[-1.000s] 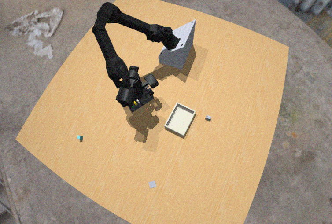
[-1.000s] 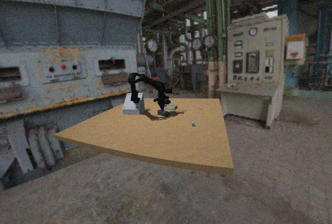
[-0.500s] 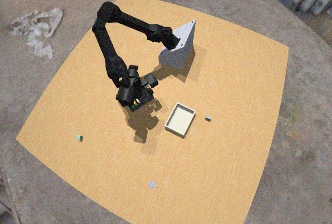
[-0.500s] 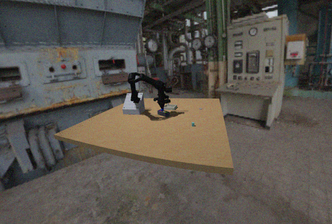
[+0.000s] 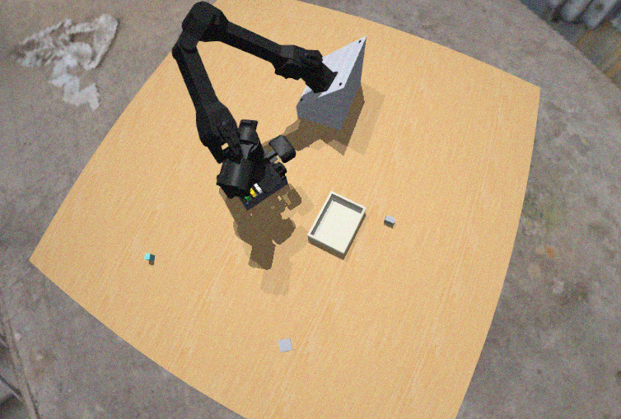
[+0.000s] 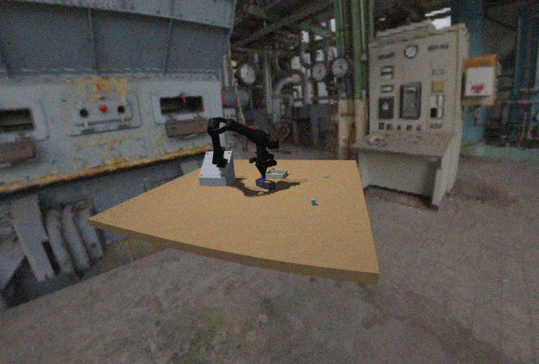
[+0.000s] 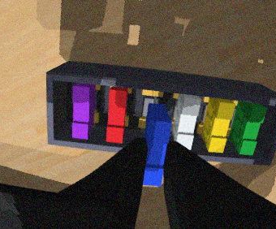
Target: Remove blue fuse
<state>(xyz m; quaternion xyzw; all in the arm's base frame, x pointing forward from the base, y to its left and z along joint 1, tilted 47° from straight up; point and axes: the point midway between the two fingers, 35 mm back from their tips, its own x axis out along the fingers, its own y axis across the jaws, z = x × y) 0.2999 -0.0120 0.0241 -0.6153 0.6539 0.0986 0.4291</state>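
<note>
Right now my gripper tip is 40 mm above the red fuse, 20 mm past it and 10 mm to the right of it. From my gripper tip the other things lie so: white fuse: 40 mm below, 20 mm ahead, 10 mm to the right; then purple fuse: 40 mm below, 30 mm behind, 20 mm to the left; then blue fuse: 10 mm below.
</note>
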